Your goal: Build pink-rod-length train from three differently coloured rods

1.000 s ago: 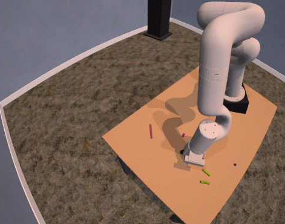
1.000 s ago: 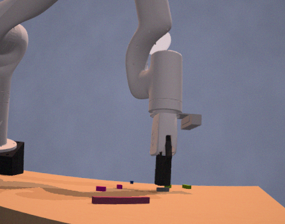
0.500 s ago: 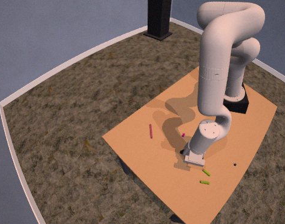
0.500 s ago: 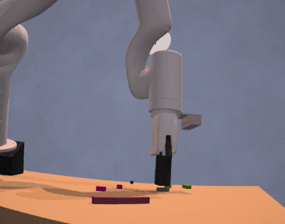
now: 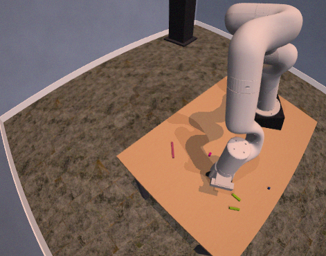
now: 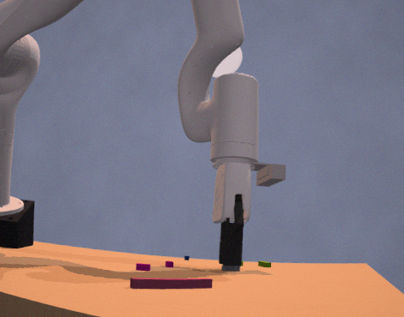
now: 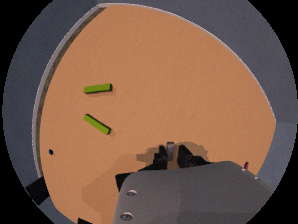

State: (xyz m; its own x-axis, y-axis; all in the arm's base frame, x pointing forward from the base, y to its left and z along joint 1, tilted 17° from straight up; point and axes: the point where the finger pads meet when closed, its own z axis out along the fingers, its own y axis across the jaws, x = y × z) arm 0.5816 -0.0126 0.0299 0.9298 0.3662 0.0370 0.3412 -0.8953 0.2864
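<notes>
Now: hand 30 mm above the grey rod. From my hand the other things lie so: blue rod (140 mm behind, 250 mm to the left, 30 mm below); pink rod (20 mm behind, 270 mm to the right, 30 mm below).
</notes>
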